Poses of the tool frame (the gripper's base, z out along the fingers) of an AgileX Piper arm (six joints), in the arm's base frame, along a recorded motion.
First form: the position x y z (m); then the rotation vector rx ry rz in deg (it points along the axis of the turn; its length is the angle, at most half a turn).
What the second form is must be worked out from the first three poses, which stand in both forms.
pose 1, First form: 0.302, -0.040, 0.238, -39.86, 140.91, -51.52
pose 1, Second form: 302, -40, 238, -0.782, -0.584, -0.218, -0.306, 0.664, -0.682
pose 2, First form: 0.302, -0.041, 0.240, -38.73, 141.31, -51.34
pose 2, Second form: 302, -41, 240, -0.789, -0.572, -0.224, -0.295, 0.673, -0.679
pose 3, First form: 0.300, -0.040, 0.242, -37.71, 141.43, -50.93
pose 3, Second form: 300, -40, 242, -0.793, -0.562, -0.234, -0.284, 0.681, -0.675
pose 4, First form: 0.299, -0.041, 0.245, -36.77, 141.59, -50.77
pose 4, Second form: 299, -41, 245, -0.798, -0.553, -0.240, -0.274, 0.688, -0.672
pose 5, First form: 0.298, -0.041, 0.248, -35.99, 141.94, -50.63
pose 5, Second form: 298, -41, 248, -0.803, -0.544, -0.243, -0.267, 0.694, -0.669
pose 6, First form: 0.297, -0.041, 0.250, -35.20, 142.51, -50.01
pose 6, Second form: 297, -41, 250, -0.809, -0.534, -0.248, -0.262, 0.703, -0.661
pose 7, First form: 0.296, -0.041, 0.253, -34.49, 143.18, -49.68
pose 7, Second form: 296, -41, 253, -0.815, -0.523, -0.248, -0.257, 0.711, -0.654
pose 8, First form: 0.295, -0.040, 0.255, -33.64, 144.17, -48.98
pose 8, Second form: 295, -40, 255, -0.824, -0.510, -0.247, -0.253, 0.722, -0.644
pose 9, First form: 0.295, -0.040, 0.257, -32.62, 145.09, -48.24
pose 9, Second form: 295, -40, 257, -0.833, -0.495, -0.249, -0.247, 0.734, -0.632
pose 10, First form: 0.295, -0.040, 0.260, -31.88, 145.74, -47.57
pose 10, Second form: 295, -40, 260, -0.838, -0.484, -0.251, -0.243, 0.744, -0.623
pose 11, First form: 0.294, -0.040, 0.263, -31.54, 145.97, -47.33
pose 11, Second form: 294, -40, 263, -0.840, -0.480, -0.252, -0.240, 0.747, -0.620
